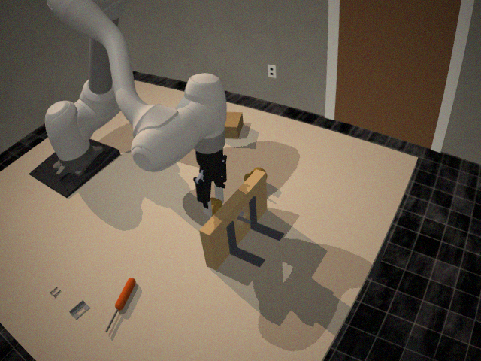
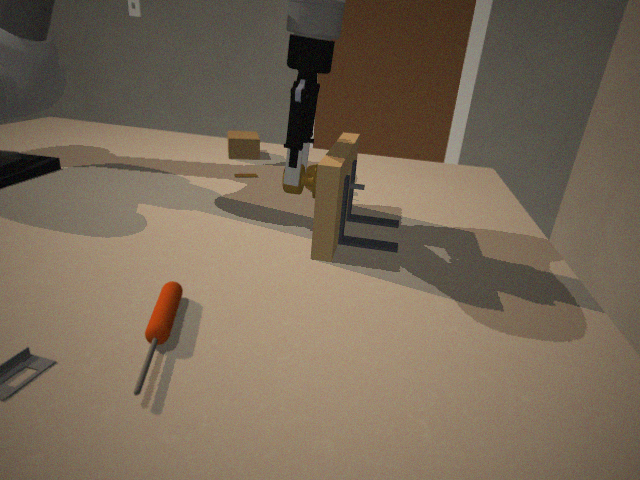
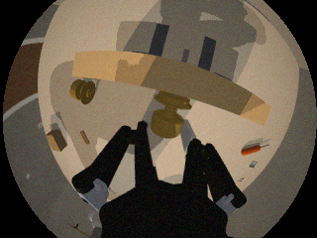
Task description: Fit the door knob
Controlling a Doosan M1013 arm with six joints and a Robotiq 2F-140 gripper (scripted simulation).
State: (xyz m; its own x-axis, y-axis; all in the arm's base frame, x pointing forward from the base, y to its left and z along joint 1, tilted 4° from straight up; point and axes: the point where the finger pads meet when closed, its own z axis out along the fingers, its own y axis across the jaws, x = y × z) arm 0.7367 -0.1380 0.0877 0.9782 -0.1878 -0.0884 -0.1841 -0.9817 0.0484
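The brass door knob lies 4 cm ahead of my hand, 3 cm below it and 1 cm to the right of it. Also, from my hand: brass round piece: 24 cm to the left, 9 cm below, 5 cm ahead; then latch socket: 8 cm ahead, 3 cm below, 2 cm to the right; then upright wooden board: 8 cm ahead, 3 cm below, 2 cm to the right.
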